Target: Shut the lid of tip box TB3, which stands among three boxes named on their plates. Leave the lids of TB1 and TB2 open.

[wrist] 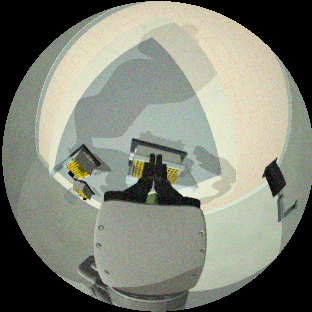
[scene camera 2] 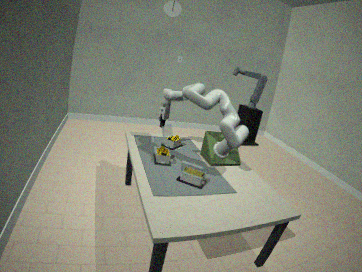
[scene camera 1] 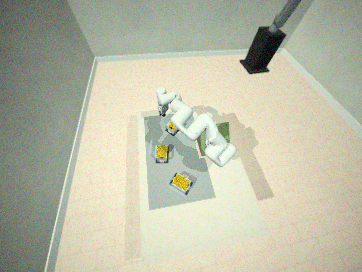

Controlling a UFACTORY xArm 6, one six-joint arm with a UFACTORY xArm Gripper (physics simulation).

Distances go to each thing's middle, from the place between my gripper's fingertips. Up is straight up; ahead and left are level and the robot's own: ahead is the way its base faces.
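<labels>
Measured from the clear lid (wrist: pixel 181 179), my hand is 2 cm to the right of it and 4 cm past it, and the hand is 1 cm above it.
</labels>
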